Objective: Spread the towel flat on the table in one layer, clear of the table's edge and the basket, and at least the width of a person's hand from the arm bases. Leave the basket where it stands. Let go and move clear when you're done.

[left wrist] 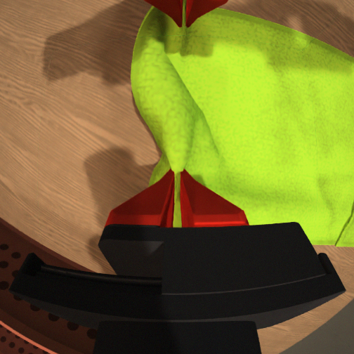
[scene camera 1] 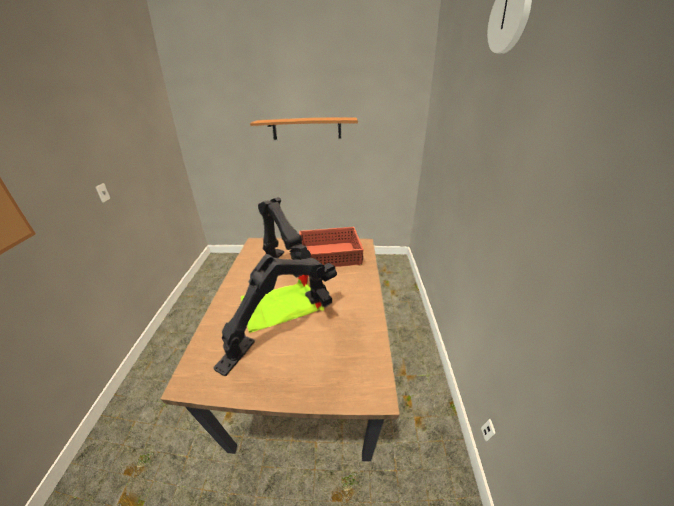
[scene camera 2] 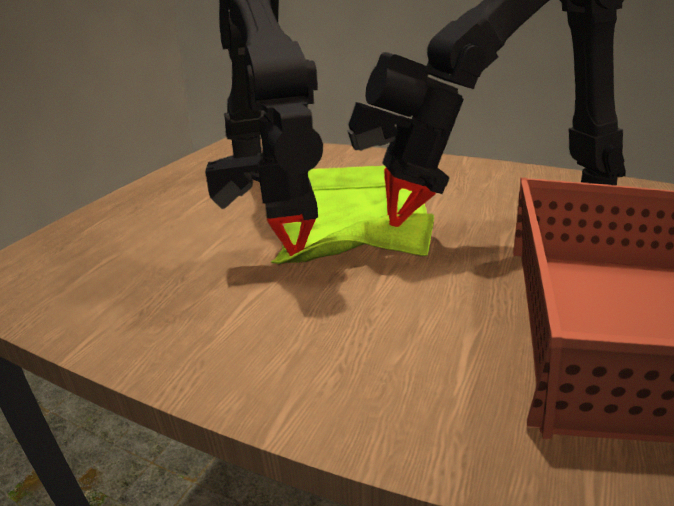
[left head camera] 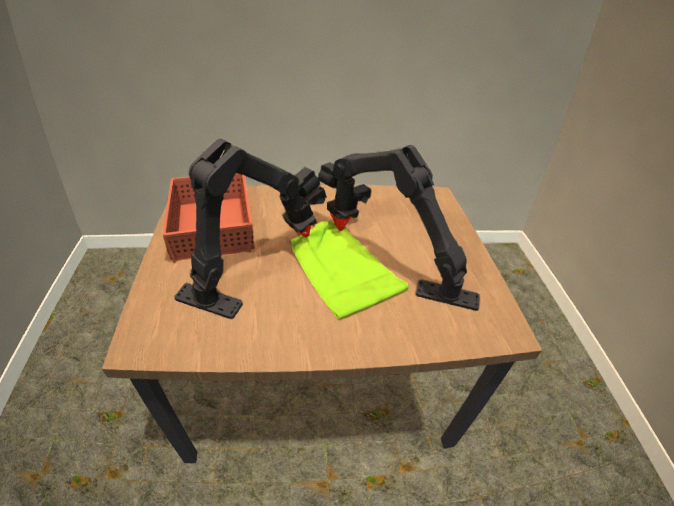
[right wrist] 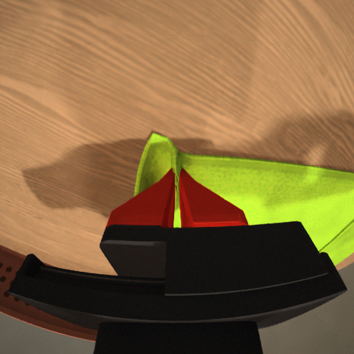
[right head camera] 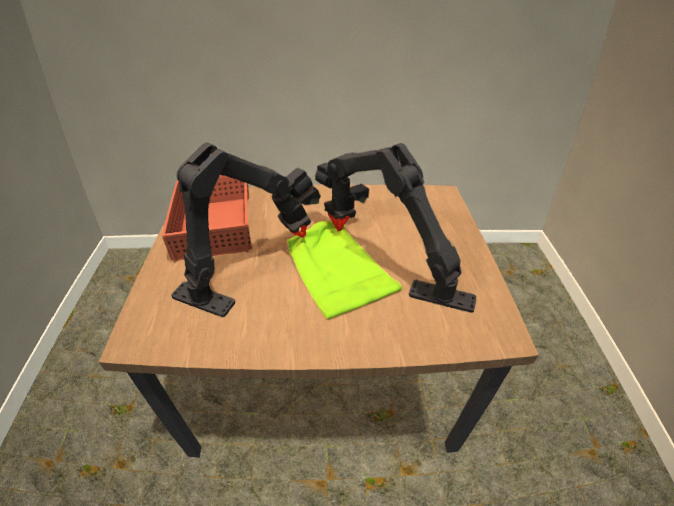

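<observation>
A lime-green towel lies between the arms, with a crease across its end near the bases. Its far end is bunched and a little raised between the grippers. My left gripper is shut on the towel near the far left corner. My right gripper is shut on the towel near the far right corner, where a small flap stands up beside the fingertips in the right wrist view. The hidden underside does not show whether layers are folded.
A red basket stands at the back left of the table in the head views, left of the towel and apart from it. The arm bases stand on either side of the towel's near end, the right one closer.
</observation>
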